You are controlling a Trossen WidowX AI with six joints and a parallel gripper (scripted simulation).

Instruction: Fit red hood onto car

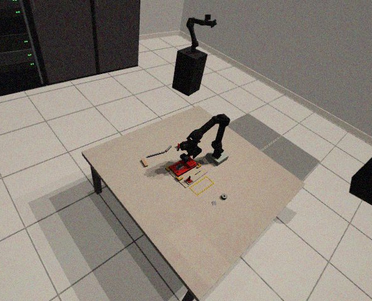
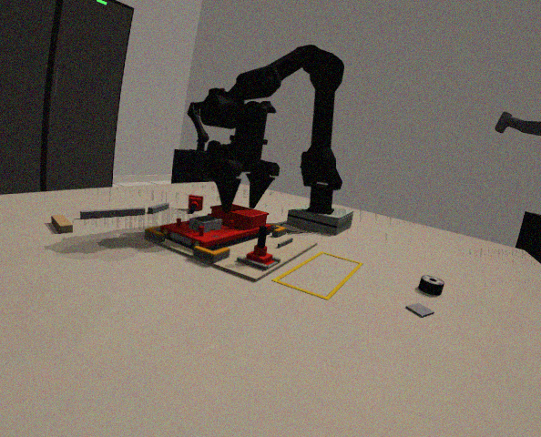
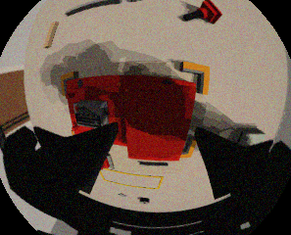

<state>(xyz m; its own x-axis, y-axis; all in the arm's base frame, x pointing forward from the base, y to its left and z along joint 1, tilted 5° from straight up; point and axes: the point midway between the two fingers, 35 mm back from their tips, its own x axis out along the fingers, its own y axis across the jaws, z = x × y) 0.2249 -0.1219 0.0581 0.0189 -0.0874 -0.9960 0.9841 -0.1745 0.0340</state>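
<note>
My gripper tip is 10 mm above the red hood. From my gripper tip the other things lie so: grey bar (100 mm ahead, 250 mm to the right, 40 mm below); wooden block (230 mm ahead, 260 mm to the right, 40 mm below); grey engine block (90 mm ahead, 20 mm to the right, 20 mm below).
</note>
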